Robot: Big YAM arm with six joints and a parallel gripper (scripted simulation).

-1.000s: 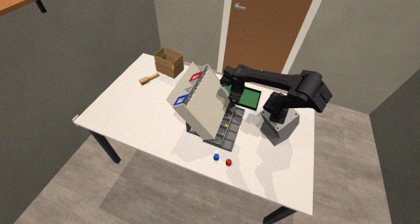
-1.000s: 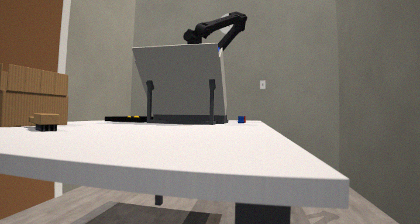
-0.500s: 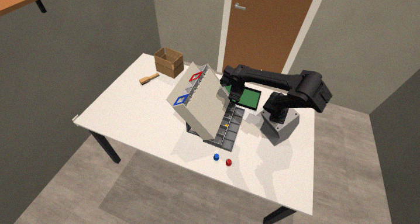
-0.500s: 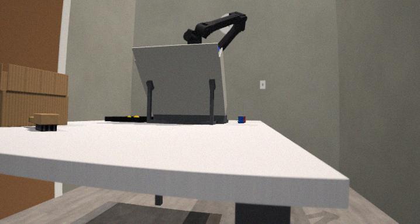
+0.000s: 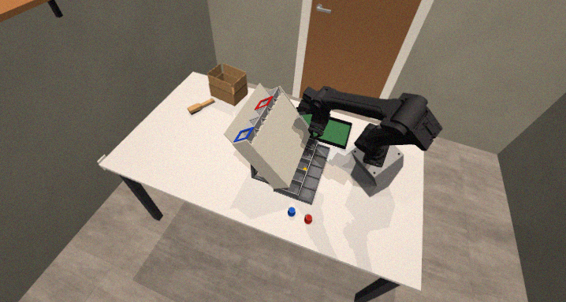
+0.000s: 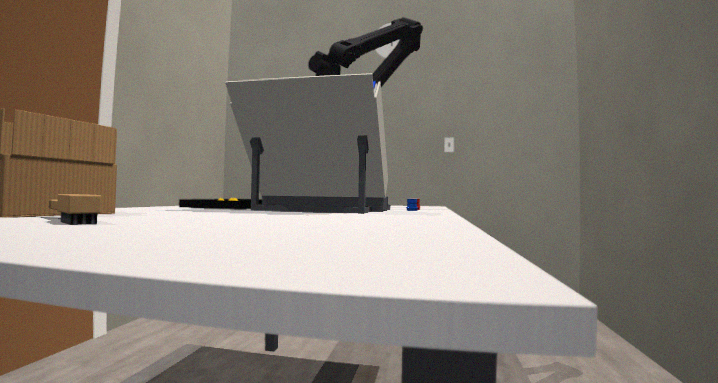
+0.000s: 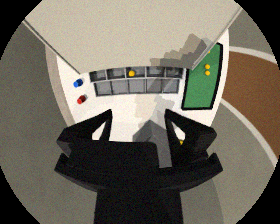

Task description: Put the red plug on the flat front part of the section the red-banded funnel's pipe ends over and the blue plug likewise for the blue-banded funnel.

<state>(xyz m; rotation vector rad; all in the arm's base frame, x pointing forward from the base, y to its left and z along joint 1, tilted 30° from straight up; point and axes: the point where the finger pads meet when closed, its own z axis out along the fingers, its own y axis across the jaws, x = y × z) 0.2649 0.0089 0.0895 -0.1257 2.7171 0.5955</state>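
Right now my hand is 8 cm short of the green marble tray, 31 cm to the left of it and 29 cm above it. Round my hand: grey cover (14 cm ahead, 4 cm to the left, 9 cm below).
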